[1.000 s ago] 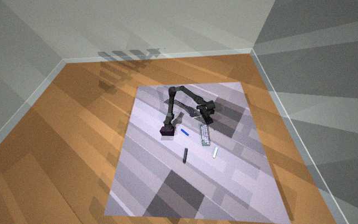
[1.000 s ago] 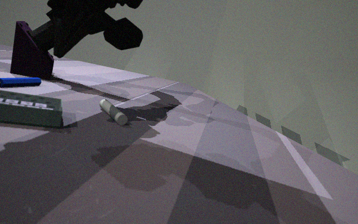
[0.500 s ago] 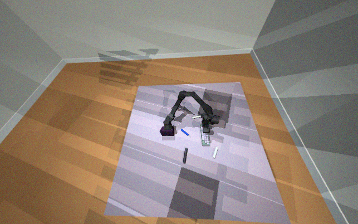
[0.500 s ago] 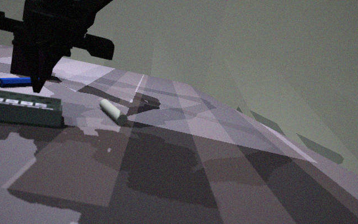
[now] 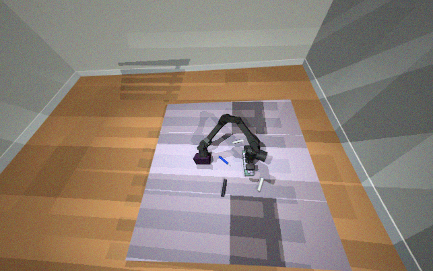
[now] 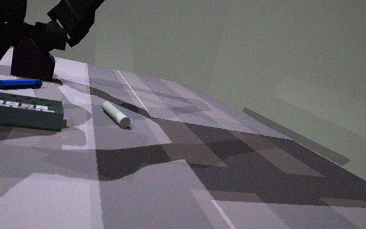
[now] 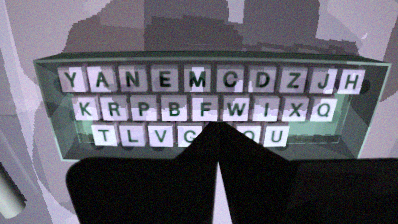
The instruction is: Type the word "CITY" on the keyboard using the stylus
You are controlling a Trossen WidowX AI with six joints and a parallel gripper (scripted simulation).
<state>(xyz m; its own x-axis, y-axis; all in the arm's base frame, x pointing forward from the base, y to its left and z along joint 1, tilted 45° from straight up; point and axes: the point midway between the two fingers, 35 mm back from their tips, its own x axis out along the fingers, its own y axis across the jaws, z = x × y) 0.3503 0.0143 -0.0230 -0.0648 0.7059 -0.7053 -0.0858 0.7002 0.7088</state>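
Right now my gripper tip is 170 mm past the blue stylus, 30 mm above it and 10 mm to the left of it. The rest, counted from my gripper tip: dark cylinder (210 mm to the right, 170 mm behind, 30 mm below); stylus tip (140 mm behind, 30 mm to the right, 30 mm below).
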